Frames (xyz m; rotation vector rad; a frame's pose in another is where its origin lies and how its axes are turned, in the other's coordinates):
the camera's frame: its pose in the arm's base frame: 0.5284 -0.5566 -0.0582 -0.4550 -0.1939 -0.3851
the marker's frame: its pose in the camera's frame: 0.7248 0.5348 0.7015 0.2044 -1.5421 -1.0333
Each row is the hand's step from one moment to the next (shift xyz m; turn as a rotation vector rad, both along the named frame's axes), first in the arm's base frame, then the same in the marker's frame.
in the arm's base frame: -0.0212 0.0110 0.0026 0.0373 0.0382 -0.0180
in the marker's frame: 0.0131 -0.0028 0.0199 -0.0407 0.0374 0.0111
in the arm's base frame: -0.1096 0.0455 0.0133 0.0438 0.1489 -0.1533
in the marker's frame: 0.0690 -0.0224 0.0948 -0.1665 0.0492 0.1321
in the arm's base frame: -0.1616 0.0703 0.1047 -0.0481 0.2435 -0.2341
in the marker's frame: 0.1699 0.0111 0.1142 -0.1894 0.0233 0.2829
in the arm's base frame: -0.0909 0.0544 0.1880 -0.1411 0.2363 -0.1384
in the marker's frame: 0.1978 0.0800 0.0325 -0.0574 0.0149 0.3023
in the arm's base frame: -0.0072 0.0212 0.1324 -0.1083 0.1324 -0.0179
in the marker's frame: 0.1083 0.0757 -0.0239 0.0329 0.0218 0.1674
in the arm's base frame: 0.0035 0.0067 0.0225 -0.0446 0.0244 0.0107
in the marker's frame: 0.0153 0.0175 -0.0047 0.0316 -0.0025 0.0411
